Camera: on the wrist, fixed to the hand. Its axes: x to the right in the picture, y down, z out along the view.
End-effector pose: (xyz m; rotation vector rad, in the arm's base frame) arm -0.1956 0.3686 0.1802 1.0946 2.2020 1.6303
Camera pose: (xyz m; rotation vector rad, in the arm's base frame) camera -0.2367 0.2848 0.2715 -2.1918 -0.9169 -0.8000
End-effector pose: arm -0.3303 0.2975 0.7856 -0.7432 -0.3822 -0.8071
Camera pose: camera -0.2870 0.2360 0.6789 -0.5546 -0.0263 0.7591
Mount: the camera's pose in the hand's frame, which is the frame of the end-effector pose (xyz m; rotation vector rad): -0.0015 0.0526 -0.1195 0.3571 -0.1779 1.5345
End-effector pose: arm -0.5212 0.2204 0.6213 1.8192 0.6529 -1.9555
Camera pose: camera -0.3935 0.2465 0.6131 1.4109 -0.9812 -1.0604
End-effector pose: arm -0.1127 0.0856 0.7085 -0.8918 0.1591 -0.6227
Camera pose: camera -0.1361 0.0299 0.5927 -0.2758 0.4791 0.8386
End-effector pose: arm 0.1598 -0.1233 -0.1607 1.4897 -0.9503 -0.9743
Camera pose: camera 0.2677 -0.0873 -0.0967 0.5185 -1.9595 0.2262
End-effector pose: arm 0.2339 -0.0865 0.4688 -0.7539 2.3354 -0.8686
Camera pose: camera 0.1421 -0.0033 0.5100 0.9992 1.7403 -0.3805
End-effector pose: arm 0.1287 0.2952 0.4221 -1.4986 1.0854 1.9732
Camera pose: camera 0.1625 0.1692 0.4276 0.0495 -2.0588 -1.7402
